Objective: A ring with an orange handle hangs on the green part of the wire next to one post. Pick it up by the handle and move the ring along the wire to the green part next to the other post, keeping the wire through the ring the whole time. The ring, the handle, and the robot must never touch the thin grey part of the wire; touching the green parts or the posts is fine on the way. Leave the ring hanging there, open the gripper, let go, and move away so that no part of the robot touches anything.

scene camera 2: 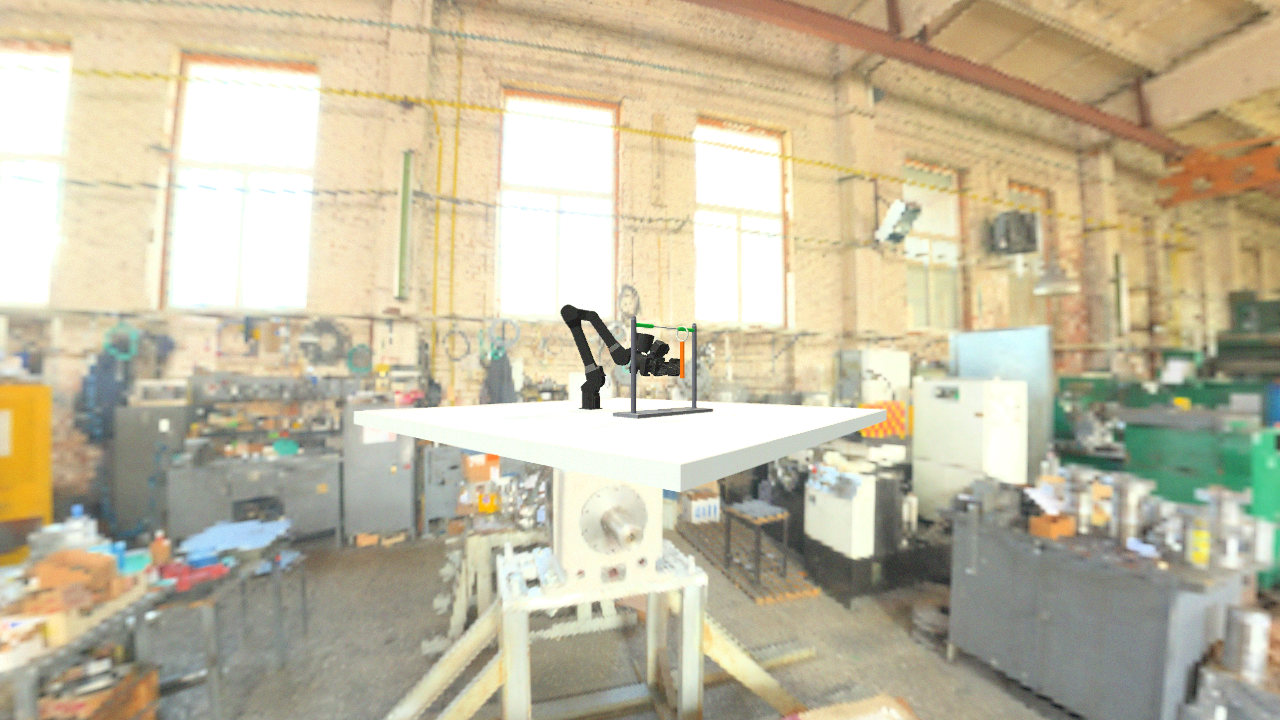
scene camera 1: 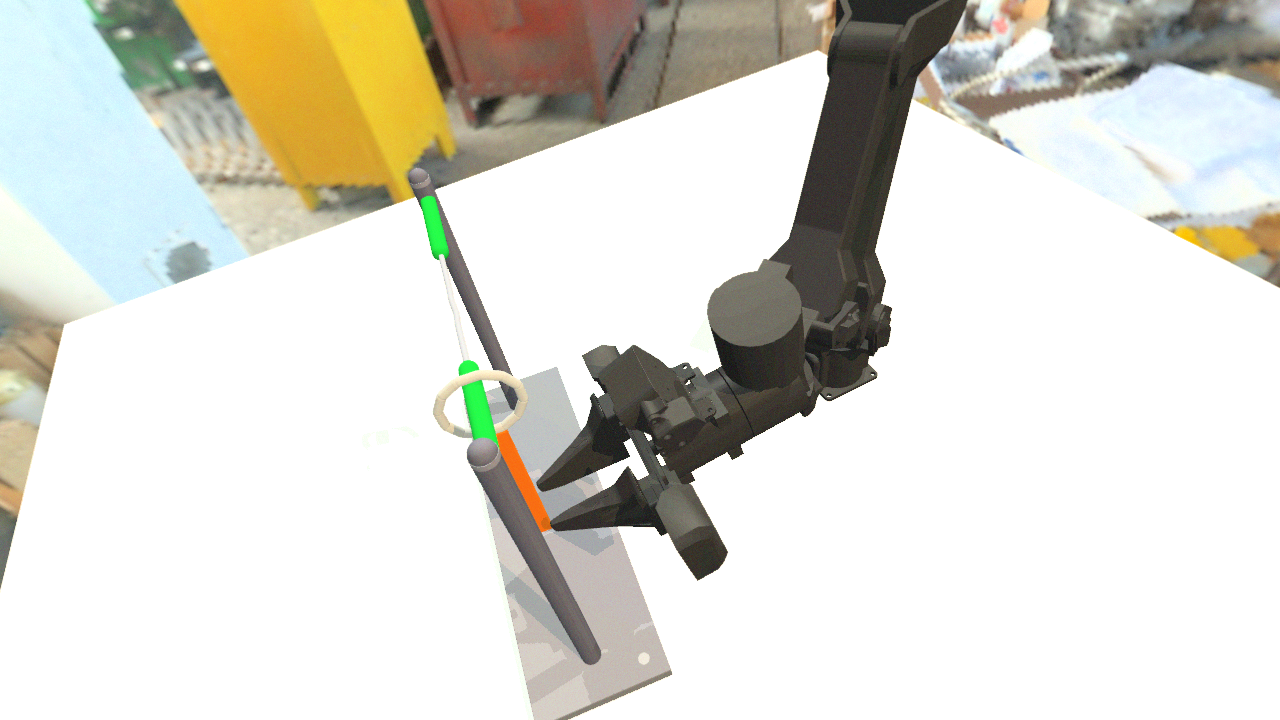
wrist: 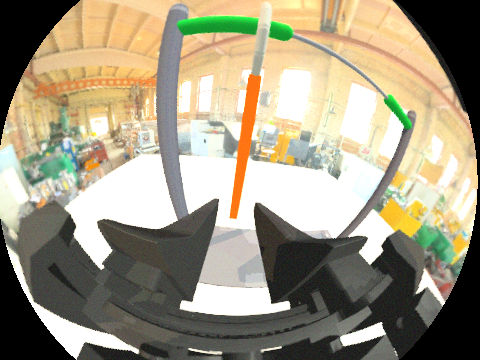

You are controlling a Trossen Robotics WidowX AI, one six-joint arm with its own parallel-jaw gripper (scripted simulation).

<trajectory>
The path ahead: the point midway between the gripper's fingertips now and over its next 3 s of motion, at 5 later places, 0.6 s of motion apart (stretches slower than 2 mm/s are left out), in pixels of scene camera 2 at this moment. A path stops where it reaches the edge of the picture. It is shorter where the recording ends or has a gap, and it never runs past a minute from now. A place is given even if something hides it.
My gripper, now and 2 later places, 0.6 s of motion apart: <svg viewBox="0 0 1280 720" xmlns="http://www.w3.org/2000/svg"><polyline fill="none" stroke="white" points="680,371 674,369 667,369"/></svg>
</trajectory>
